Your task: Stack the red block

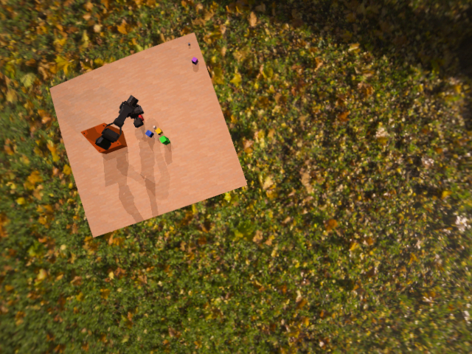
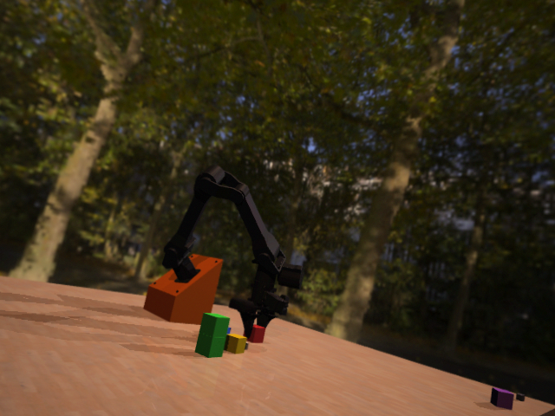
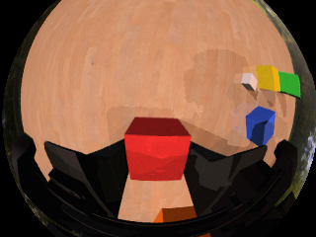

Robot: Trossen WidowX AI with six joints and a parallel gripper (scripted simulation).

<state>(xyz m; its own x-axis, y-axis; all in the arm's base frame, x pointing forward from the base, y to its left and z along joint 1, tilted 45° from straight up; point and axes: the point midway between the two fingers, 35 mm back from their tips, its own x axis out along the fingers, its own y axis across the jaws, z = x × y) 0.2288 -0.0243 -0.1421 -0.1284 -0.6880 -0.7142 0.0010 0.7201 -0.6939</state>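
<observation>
The yellow block lies 90 mm ahead of my gripper tip, 170 mm to the right of it and 10 mm above it. The rest, counted from my gripper tip: small white piece (70 mm ahead, 110 mm to the right); blue block (20 mm ahead, 150 mm to the right, 10 mm above); red block (10 mm above).
</observation>
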